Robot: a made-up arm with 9 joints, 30 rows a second.
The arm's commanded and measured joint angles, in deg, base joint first. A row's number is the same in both.
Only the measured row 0 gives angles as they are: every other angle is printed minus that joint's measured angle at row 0.
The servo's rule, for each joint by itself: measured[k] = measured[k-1] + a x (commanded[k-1-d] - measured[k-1]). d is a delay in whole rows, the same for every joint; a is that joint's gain. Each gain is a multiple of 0.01, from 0.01 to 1. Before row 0 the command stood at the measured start. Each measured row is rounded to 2 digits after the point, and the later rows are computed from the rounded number. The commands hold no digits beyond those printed.
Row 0, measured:
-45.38, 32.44, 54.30, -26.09, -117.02, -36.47, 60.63, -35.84, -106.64
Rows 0 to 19, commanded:
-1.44, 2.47, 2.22, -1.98, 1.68, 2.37, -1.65, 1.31, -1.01
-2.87, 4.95, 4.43, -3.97, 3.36, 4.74, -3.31, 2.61, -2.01
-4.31, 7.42, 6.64, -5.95, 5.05, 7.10, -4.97, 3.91, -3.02
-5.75, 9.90, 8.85, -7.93, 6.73, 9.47, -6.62, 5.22, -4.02
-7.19, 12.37, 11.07, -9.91, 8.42, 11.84, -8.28, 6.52, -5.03
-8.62, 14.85, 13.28, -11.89, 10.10, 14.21, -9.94, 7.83, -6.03
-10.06, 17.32, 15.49, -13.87, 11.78, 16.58, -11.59, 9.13, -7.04
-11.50, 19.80, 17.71, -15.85, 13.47, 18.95, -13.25, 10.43, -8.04
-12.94, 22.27, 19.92, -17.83, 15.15, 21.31, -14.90, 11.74, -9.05
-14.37, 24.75, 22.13, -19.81, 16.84, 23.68, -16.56, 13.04, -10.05
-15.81, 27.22, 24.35, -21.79, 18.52, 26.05, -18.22, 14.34, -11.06
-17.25, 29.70, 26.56, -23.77, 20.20, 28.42, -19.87, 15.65, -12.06
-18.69, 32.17, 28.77, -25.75, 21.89, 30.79, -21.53, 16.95, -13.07
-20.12, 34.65, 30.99, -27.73, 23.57, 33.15, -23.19, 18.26, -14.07
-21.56, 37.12, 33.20, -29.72, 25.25, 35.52, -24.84, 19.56, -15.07
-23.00, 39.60, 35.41, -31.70, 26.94, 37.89, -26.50, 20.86, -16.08
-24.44, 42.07, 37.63, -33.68, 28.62, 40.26, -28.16, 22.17, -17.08
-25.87, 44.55, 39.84, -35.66, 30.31, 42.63, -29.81, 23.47, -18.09
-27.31, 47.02, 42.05, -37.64, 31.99, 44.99, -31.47, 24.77, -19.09
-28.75, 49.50, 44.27, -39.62, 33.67, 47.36, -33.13, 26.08, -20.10
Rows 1 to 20, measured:
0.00, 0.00, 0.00, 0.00, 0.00, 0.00, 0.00, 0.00, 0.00
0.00, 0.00, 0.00, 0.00, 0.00, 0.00, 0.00, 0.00, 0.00
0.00, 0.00, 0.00, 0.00, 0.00, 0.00, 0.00, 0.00, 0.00
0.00, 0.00, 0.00, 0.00, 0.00, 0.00, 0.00, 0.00, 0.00
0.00, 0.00, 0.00, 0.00, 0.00, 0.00, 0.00, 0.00, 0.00
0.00, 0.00, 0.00, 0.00, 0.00, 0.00, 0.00, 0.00, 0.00
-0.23, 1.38, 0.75, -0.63, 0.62, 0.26, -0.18, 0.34, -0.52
-0.65, 3.38, 2.00, -1.70, 1.63, 0.75, -0.52, 0.93, -1.28
-1.24, 5.64, 3.58, -3.06, 2.90, 1.45, -1.01, 1.70, -2.17
-1.96, 8.03, 5.37, -4.62, 4.32, 2.33, -1.63, 2.62, -3.11
-2.80, 10.46, 7.31, -6.31, 5.84, 3.38, -2.36, 3.63, -4.09
-3.73, 12.92, 9.34, -8.10, 7.42, 4.57, -3.19, 4.72, -5.08
-4.74, 15.38, 11.43, -9.95, 9.03, 5.89, -4.11, 5.87, -6.08
-5.82, 17.86, 13.57, -11.84, 10.67, 7.33, -5.12, 7.06, -7.08
-6.96, 20.33, 15.73, -13.76, 12.33, 8.87, -6.20, 8.28, -8.08
-8.15, 22.81, 17.91, -15.70, 14.00, 10.50, -7.34, 9.52, -9.08
-9.38, 25.28, 20.10, -17.65, 15.67, 12.21, -8.54, 10.77, -10.09
-10.64, 27.76, 22.30, -19.61, 17.35, 13.99, -9.79, 12.04, -11.09
-11.93, 30.23, 24.50, -21.57, 19.03, 15.84, -11.08, 13.32, -12.10
-13.24, 32.71, 26.71, -23.54, 20.71, 17.74, -12.41, 14.60, -13.10
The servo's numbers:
d 6
a 0.16 0.56 0.34 0.32 0.37 0.11 0.11 0.26 0.51

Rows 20 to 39, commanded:
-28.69, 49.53, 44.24, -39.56, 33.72, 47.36, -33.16, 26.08, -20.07
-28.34, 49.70, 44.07, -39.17, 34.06, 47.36, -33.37, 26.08, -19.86
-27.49, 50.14, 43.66, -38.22, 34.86, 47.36, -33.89, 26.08, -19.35
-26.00, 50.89, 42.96, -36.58, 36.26, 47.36, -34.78, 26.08, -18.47
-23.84, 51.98, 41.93, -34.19, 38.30, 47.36, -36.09, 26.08, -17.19
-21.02, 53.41, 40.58, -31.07, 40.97, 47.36, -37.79, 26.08, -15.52
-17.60, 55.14, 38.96, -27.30, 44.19, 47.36, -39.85, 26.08, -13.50
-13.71, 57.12, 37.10, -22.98, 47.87, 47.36, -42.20, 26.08, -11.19
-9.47, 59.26, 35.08, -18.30, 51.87, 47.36, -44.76, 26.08, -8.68
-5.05, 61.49, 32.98, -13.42, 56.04, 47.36, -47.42, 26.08, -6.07
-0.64, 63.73, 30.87, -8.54, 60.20, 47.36, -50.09, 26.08, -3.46
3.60, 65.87, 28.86, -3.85, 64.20, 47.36, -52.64, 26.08, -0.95
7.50, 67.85, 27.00, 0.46, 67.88, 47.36, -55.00, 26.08, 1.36
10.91, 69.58, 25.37, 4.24, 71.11, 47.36, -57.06, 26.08, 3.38
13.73, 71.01, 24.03, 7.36, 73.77, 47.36, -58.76, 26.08, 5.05
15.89, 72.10, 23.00, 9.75, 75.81, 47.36, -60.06, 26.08, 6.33
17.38, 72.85, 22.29, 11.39, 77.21, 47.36, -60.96, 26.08, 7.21
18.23, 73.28, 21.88, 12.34, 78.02, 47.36, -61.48, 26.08, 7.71
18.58, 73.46, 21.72, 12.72, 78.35, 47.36, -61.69, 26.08, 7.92
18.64, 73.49, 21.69, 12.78, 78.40, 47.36, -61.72, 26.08, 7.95
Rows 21 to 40, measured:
-14.57, 35.18, 28.92, -25.52, 22.39, 19.70, -13.78, 15.89, -14.10
-15.92, 37.66, 31.13, -27.50, 24.07, 21.70, -15.18, 17.18, -15.11
-17.28, 40.13, 33.34, -29.48, 25.75, 23.74, -16.61, 18.48, -16.11
-18.65, 42.61, 35.55, -31.46, 27.44, 25.82, -18.06, 19.78, -17.12
-20.04, 45.08, 37.76, -33.44, 29.12, 27.93, -19.54, 21.08, -18.12
-21.43, 47.56, 39.97, -35.42, 30.80, 30.07, -21.03, 22.38, -19.13
-22.59, 48.66, 41.42, -36.74, 31.88, 31.97, -22.36, 23.34, -19.61
-23.51, 49.24, 42.32, -37.52, 32.69, 33.66, -23.57, 24.05, -19.74
-24.15, 49.74, 42.78, -37.74, 33.49, 35.17, -24.71, 24.58, -19.54
-24.45, 50.38, 42.84, -37.37, 34.51, 36.51, -25.82, 24.97, -18.99
-24.35, 51.28, 42.53, -36.35, 35.91, 37.70, -26.95, 25.26, -18.07
-23.82, 52.47, 41.87, -34.66, 37.78, 38.76, -28.14, 25.47, -16.77
-22.82, 53.97, 40.88, -32.30, 40.15, 39.71, -29.43, 25.63, -15.10
-21.36, 55.73, 39.59, -29.32, 43.01, 40.55, -30.83, 25.75, -13.11
-19.46, 57.71, 38.06, -25.79, 46.29, 41.30, -32.36, 25.84, -10.85
-17.15, 59.83, 36.33, -21.83, 49.90, 41.97, -34.02, 25.90, -8.41
-14.51, 62.01, 34.47, -17.58, 53.71, 42.56, -35.79, 25.95, -5.89
-11.61, 64.17, 32.56, -13.19, 57.59, 43.09, -37.64, 25.98, -3.37
-8.55, 66.23, 30.67, -8.82, 61.40, 43.56, -39.55, 26.01, -0.96
-5.44, 68.11, 28.87, -4.64, 64.99, 43.98, -41.48, 26.03, 1.25

